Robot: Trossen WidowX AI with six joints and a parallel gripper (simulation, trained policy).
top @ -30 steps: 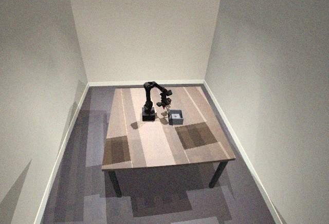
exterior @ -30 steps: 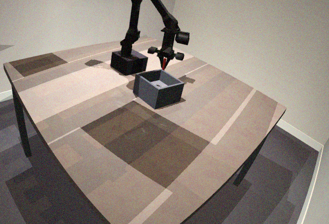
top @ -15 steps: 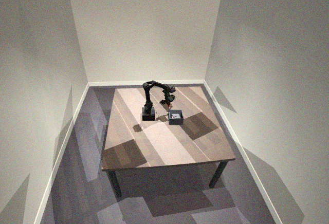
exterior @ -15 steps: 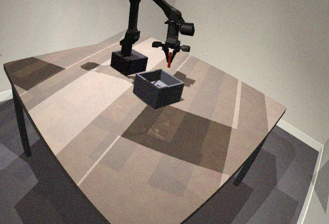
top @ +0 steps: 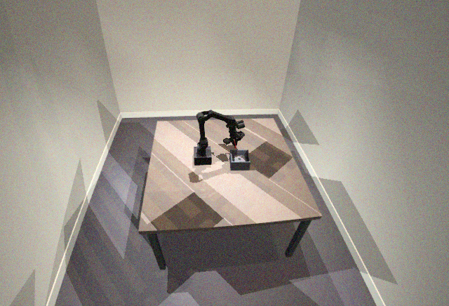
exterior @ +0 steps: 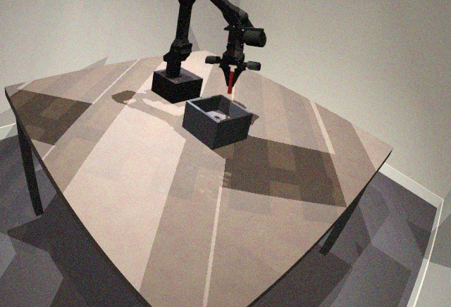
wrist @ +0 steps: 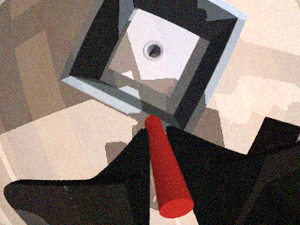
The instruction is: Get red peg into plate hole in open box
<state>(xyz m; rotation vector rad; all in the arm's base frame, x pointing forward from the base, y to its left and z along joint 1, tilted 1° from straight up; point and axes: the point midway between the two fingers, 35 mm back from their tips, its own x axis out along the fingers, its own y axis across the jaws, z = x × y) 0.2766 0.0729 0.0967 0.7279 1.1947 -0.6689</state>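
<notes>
The red peg lies 1 cm behind my gripper tip and 1 cm above it. From my gripper tip the other things lie so: dark grey box (5 cm ahead, 7 cm to the right, 12 cm below); then pale plate (5 cm ahead, 7 cm to the right, 10 cm below).
</notes>
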